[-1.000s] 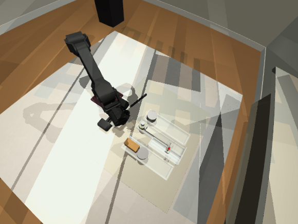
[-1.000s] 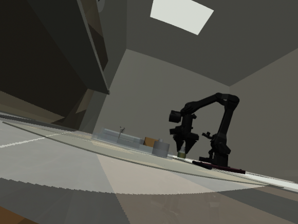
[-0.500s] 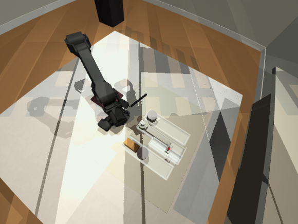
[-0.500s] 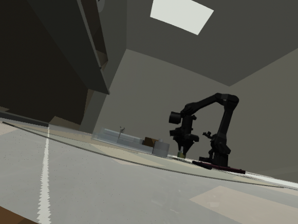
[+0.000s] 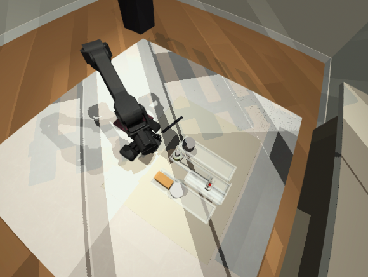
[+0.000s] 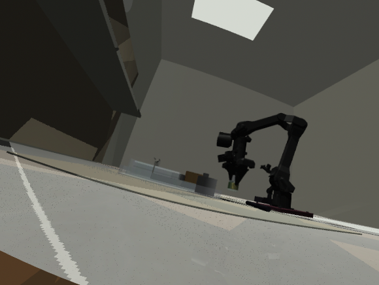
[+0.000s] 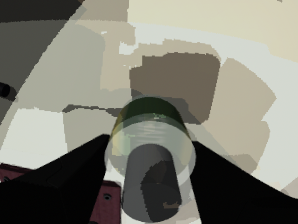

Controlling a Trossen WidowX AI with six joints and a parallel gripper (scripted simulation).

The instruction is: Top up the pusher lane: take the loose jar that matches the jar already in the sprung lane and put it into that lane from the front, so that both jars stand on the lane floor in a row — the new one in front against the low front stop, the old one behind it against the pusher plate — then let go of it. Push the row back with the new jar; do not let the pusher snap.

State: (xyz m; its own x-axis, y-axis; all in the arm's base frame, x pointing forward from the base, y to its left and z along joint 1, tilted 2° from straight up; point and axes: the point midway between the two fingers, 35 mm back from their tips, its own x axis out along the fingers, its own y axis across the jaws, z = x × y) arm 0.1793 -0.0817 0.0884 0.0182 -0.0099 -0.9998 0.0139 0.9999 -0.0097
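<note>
My gripper tip is 16 cm short of the brown box, 7 cm to the left of it and 2 cm above it. Round my gripper tip: red mark: 33 cm ahead, 1 cm to the left, 1 cm above.
</note>
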